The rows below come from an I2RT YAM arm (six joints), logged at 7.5 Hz.
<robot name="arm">
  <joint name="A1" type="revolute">
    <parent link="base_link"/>
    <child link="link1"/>
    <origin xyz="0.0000 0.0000 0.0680"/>
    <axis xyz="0 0 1"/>
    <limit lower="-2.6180" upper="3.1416"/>
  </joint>
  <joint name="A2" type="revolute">
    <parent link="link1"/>
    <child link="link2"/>
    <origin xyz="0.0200 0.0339 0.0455"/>
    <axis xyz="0 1 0"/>
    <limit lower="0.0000" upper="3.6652"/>
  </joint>
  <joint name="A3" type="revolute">
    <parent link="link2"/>
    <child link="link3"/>
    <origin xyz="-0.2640 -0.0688 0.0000"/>
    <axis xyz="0 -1 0"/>
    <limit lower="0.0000" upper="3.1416"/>
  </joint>
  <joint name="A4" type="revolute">
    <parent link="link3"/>
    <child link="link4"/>
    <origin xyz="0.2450 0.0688 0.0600"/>
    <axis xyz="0 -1 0"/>
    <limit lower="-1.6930" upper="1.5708"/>
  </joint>
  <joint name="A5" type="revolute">
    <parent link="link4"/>
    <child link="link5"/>
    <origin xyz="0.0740 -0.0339 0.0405"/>
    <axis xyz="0 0 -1"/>
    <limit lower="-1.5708" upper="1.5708"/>
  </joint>
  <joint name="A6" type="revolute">
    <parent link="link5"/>
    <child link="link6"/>
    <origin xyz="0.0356 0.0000 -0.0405"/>
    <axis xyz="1 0 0"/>
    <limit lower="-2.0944" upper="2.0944"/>
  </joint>
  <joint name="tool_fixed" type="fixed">
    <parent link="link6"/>
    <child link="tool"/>
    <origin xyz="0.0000 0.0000 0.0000" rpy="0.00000 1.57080 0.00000"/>
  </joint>
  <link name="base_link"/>
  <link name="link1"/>
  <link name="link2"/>
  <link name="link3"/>
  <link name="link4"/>
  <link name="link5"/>
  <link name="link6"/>
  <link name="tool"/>
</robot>
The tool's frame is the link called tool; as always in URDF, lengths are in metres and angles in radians.
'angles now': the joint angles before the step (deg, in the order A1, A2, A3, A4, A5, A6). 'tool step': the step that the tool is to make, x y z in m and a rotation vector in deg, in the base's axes. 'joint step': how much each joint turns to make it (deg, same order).
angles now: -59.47 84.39 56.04 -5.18 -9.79 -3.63
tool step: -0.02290 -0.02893 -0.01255 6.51 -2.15 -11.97
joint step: -5.49 4.44 2.55 -1.69 2.44 7.86
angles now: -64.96 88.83 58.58 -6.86 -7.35 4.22
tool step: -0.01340 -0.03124 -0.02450 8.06 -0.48 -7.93
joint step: -3.89 7.74 4.58 -3.41 0.75 5.40
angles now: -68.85 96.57 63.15 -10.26 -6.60 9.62
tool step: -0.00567 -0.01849 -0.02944 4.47 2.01 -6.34
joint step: -1.46 6.35 1.88 -0.15 3.63 3.30
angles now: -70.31 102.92 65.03 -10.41 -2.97 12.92
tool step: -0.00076 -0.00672 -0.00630 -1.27 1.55 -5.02
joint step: 0.00 1.68 0.35 2.03 4.76 2.46
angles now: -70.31 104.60 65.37 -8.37 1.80 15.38
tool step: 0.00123 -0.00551 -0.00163 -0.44 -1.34 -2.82
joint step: 0.00 1.16 0.85 1.06 1.10 2.83
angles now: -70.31 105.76 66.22 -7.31 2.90 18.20
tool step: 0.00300 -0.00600 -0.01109 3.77 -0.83 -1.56
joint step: 0.07 2.93 2.22 -2.68 -0.46 2.59
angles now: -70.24 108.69 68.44 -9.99 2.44 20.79
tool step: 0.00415 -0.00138 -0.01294 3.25 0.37 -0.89
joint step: 0.51 2.39 1.02 -1.88 0.26 1.58
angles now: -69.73 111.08 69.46 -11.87 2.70 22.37
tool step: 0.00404 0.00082 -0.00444 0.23 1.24 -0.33
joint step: 0.71 0.71 0.06 -0.01 1.48 0.20
